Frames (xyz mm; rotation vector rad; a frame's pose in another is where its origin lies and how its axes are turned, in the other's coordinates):
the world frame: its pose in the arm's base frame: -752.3 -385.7 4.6 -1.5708 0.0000 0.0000
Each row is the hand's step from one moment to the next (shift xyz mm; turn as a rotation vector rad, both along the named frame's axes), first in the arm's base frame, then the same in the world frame.
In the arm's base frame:
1: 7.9 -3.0 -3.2 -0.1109 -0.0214 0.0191
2: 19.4 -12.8 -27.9 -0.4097 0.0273 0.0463
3: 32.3 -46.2 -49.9 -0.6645 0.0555 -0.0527
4: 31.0 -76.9 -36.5 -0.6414 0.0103 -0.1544
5: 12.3 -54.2 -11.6 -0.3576 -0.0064 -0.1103
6: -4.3 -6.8 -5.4 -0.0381 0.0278 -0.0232
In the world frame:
1: 7.9 3.2 -3.0 -0.1109 -0.0191 -0.0214
2: 19.4 27.9 -12.8 -0.4097 -0.0463 0.0273
3: 32.3 49.9 -46.2 -0.6645 0.0527 0.0555
4: 31.0 36.5 -76.9 -0.6414 0.1544 0.0103
5: 12.3 11.6 -54.2 -0.3576 0.1103 -0.0064
6: -4.3 5.4 -6.8 -0.0381 0.0232 0.0278

